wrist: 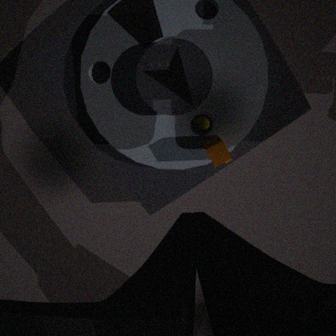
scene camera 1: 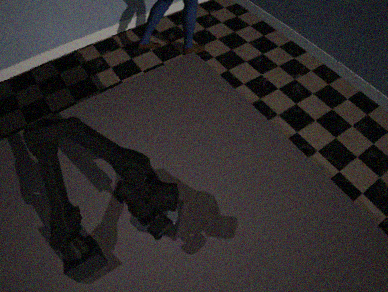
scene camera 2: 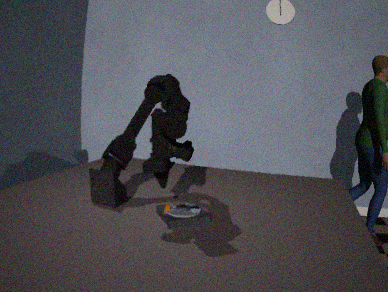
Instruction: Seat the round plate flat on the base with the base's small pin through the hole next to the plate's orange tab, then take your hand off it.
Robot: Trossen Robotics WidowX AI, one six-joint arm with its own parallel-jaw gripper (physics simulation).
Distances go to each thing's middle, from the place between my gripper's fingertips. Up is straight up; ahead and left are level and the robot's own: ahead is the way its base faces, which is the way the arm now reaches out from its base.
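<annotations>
The round grey plate (wrist: 231, 44) has my hand 2 cm to the right of it, 5 cm short of it and 6 cm above it. I also see the dark base (wrist: 59, 62), and that is 2 cm to the left of my hand, 5 cm ahead of it and 8 cm below it.
</annotations>
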